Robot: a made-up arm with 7 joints. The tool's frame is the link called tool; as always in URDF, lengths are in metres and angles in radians. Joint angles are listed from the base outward. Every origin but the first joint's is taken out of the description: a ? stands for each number. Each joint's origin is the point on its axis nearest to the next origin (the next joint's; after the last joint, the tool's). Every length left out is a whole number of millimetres.
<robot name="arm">
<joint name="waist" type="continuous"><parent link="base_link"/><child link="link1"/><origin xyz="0.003 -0.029 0.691" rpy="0 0 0"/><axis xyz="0 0 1"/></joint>
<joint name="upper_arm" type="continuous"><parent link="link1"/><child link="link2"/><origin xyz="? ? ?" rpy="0 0 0"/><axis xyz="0 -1 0"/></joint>
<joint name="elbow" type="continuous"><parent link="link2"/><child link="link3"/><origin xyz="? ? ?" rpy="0 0 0"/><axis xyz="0 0 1"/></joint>
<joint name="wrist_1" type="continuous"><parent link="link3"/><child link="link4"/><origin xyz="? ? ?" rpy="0 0 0"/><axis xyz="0 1 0"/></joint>
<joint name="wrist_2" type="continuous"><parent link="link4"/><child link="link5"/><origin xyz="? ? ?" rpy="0 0 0"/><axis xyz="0 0 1"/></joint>
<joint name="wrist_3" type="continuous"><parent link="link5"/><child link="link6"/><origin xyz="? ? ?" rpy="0 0 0"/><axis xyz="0 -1 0"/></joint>
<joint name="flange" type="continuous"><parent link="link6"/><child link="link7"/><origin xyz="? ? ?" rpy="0 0 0"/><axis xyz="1 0 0"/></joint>
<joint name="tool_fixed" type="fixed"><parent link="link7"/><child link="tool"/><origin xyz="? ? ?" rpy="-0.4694 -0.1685 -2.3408"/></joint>
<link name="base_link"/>
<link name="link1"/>
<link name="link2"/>
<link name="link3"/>
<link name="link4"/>
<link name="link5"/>
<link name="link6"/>
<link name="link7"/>
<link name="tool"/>
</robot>
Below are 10 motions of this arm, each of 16 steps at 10 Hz.
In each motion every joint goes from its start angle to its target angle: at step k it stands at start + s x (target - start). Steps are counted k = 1, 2, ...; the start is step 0. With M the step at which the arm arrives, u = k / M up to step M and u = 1 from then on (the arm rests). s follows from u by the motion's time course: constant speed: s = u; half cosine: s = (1 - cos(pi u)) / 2; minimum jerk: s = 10 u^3 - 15 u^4 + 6 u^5.
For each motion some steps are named. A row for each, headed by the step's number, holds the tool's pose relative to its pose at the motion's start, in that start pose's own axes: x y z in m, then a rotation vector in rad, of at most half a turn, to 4 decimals.
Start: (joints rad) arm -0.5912 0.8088 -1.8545 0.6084 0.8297 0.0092 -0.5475
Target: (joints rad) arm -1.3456 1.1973 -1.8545 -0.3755 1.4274 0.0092 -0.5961
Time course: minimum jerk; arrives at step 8
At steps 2, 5, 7, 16:
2: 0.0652 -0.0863 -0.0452 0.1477 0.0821 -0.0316
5: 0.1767 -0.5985 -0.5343 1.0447 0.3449 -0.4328
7: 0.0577 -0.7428 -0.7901 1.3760 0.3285 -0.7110
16: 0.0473 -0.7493 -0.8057 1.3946 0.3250 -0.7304

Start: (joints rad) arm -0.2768 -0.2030 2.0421 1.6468 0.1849 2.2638 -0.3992
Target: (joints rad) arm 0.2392 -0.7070 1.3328 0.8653 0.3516 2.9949 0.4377
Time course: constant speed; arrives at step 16
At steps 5, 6, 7, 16:
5: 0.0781 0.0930 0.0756 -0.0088 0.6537 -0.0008
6: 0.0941 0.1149 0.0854 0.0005 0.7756 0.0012
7: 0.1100 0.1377 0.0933 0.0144 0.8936 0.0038
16: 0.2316 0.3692 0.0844 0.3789 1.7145 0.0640

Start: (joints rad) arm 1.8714 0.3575 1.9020 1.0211 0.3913 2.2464 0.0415
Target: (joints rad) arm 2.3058 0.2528 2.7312 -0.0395 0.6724 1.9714 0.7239
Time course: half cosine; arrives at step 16
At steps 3, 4, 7, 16:
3: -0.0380 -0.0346 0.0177 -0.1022 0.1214 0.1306
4: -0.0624 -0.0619 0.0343 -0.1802 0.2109 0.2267
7: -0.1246 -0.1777 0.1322 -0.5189 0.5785 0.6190
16: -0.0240 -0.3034 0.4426 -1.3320 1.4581 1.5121

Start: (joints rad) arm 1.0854 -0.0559 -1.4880 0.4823 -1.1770 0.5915 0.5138
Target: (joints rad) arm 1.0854 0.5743 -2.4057 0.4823 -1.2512 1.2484 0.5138
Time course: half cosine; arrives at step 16
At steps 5, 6, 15, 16:
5: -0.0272 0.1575 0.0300 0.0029 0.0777 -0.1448
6: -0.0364 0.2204 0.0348 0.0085 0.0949 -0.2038
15: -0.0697 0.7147 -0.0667 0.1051 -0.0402 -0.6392
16: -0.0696 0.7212 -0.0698 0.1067 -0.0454 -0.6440

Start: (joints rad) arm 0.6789 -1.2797 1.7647 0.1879 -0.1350 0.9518 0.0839
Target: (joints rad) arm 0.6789 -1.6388 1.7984 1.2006 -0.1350 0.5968 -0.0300
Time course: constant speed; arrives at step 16
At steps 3, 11, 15, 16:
3: -0.0081 0.1027 -0.0188 -0.1956 -0.1405 -0.0716
11: -0.0039 0.3369 -0.1581 -0.7223 -0.5348 -0.1607
15: 0.0092 0.4148 -0.2668 -0.9789 -0.7447 -0.1459
16: 0.0134 0.4289 -0.2967 -1.0414 -0.7986 -0.1358

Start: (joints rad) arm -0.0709 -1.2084 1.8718 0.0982 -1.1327 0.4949 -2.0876
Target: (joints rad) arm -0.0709 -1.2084 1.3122 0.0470 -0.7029 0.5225 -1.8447
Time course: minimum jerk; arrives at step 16
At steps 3, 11, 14, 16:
3: -0.0008 0.0000 0.0015 -0.0120 0.0013 0.0068
11: -0.0135 -0.0013 0.0202 -0.2099 0.0225 0.0877
14: -0.0162 -0.0020 0.0233 -0.2527 0.0275 0.0982
16: -0.0164 -0.0021 0.0236 -0.2569 0.0280 0.0991

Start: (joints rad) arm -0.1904 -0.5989 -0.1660 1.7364 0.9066 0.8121 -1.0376
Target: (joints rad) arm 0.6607 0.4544 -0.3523 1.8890 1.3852 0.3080 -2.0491
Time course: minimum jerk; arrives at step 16
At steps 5, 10, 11, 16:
5: -0.0370 -0.1128 -0.0038 0.3075 -0.1562 0.0058
10: -0.1273 -0.3752 -0.1318 1.3543 -0.5406 0.1570
11: -0.1335 -0.4056 -0.1655 1.5523 -0.5781 0.2100
16: -0.1342 -0.4491 -0.2317 1.9328 -0.6052 0.3386

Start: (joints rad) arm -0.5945 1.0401 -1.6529 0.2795 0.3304 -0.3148 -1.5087
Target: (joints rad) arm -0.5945 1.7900 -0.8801 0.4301 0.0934 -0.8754 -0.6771
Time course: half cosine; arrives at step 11
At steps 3, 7, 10, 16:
3: -0.0212 0.0443 -0.0975 -0.0116 0.1463 0.2084
7: -0.1355 0.1251 -0.3679 0.0090 0.4323 0.7901
10: -0.2125 0.1333 -0.4918 0.0368 0.4864 1.0218
16: -0.2187 0.1331 -0.5008 0.0387 0.4884 1.0368

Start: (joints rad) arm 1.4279 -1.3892 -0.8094 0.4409 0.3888 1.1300 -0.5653
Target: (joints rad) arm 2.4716 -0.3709 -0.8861 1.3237 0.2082 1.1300 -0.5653
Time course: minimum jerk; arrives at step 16
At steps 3, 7, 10, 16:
3: 0.0297 -0.0336 0.0208 0.0222 0.0159 -0.0020
7: 0.2356 -0.2573 0.0837 0.1537 0.1319 0.0481
10: 0.4142 -0.4210 0.0316 0.2670 0.2203 0.2152
16: 0.5067 -0.4876 -0.0518 0.3641 0.2349 0.4234

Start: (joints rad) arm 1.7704 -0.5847 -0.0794 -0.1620 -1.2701 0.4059 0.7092
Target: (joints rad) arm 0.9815 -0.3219 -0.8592 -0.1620 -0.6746 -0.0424 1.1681
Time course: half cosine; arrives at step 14
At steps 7, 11, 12, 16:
7: 0.0264 0.0993 0.0865 -0.1131 0.4572 -0.3506
11: 0.0755 0.1570 0.1494 -0.1277 0.8769 -0.5697
12: 0.0851 0.1637 0.1585 -0.1234 0.9449 -0.5982
16: 0.0936 0.1688 0.1659 -0.1184 1.0021 -0.6208

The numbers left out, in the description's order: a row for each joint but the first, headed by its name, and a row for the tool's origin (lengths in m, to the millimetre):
upper_arm: 0.001 -0.083 0
elbow: -0.019 0 0.521
wrist_1: 0.005 0.108 0
wrist_2: 0.003 0 0.464
wrist_3: 0.01 -0.109 0
flange: -0.027 0 0.078
tool: 0 -0.016 -0.01

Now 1 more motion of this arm.
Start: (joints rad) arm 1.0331 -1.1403 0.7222 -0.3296 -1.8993 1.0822 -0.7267
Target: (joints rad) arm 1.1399 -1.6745 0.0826 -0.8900 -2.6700 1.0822 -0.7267
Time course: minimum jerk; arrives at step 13
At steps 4, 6, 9, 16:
4: -0.0119 -0.0706 0.0303 0.0674 -0.1450 -0.1879
6: -0.0234 -0.1905 0.0691 0.1731 -0.3252 -0.4769
9: -0.0304 -0.4080 0.1007 0.3208 -0.5176 -0.9543
16: -0.0289 -0.5092 0.0985 0.3655 -0.5648 -1.1673

